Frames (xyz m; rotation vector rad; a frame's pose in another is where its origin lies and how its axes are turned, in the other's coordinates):
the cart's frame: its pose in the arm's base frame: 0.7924 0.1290 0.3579 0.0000 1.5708 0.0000
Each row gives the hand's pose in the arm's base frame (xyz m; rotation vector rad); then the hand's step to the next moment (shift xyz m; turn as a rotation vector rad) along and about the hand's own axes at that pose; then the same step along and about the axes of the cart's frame.
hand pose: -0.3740 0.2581 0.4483 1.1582 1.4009 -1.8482
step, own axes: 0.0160 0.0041 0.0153 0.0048 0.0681 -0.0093
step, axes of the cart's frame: 0.0146 -0.0146 -0.0091 0.0377 -0.0121 0.0564
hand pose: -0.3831 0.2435 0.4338 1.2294 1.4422 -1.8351
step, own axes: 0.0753 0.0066 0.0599 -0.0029 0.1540 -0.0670
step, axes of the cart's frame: 0.0670 -0.0476 -0.0505 0.0748 0.0139 0.1497
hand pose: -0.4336 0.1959 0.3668 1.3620 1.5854 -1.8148
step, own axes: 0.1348 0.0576 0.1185 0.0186 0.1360 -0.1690
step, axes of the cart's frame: 0.1555 -0.0832 -0.0664 0.0726 0.1181 0.1679
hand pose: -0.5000 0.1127 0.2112 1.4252 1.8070 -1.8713
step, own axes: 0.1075 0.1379 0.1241 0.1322 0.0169 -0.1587
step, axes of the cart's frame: 0.1939 -0.0887 -0.0228 0.0742 0.1924 0.0207
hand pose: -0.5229 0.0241 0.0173 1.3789 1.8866 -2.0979
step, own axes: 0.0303 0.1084 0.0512 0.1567 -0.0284 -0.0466
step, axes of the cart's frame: 0.1102 -0.0553 0.0087 0.0643 0.1279 -0.0840
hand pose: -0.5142 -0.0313 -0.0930 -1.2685 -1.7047 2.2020
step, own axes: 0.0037 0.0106 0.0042 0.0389 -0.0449 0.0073
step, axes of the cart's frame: 0.0107 -0.0053 -0.0008 -0.0163 0.0315 -0.0482
